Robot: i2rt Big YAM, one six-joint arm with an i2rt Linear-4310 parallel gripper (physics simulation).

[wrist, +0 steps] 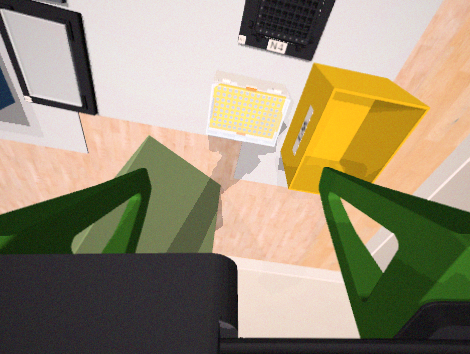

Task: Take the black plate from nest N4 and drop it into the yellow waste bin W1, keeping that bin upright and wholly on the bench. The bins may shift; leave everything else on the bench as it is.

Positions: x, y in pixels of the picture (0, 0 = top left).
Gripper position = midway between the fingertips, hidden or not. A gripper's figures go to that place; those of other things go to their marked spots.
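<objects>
A yellow waste bin [353, 122] sits 51 cm from the lens, while a translucent box [242, 108] is 39 cm from the lens. Taking the spots on the translucent box and the yellow waste bin together, I find them 23 cm apart. My gripper [234, 177] is 13 cm from the lens.
</objects>
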